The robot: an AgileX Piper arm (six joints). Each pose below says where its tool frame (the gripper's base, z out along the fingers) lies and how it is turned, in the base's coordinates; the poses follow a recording.
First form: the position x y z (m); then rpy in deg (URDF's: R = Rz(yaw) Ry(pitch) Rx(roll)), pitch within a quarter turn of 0, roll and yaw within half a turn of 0.
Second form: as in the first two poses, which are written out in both.
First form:
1: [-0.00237 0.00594 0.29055 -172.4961 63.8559 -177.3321]
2: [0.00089 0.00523 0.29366 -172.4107 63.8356 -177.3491]
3: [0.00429 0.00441 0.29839 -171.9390 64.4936 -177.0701]
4: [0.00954 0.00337 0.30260 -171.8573 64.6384 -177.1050]
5: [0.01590 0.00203 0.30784 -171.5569 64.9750 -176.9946]
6: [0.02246 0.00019 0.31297 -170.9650 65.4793 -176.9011]
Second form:
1: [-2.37 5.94 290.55 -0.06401 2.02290 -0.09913]
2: [0.89 5.23 293.66 -0.06479 2.02315 -0.10111]
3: [4.29 4.41 298.39 -0.06680 2.01126 -0.10451]
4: [9.54 3.37 302.60 -0.06704 2.00867 -0.10651]
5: [15.90 2.03 307.84 -0.06844 2.00251 -0.10992]
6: [22.46 0.19 312.97 -0.07151 1.99311 -0.11894]
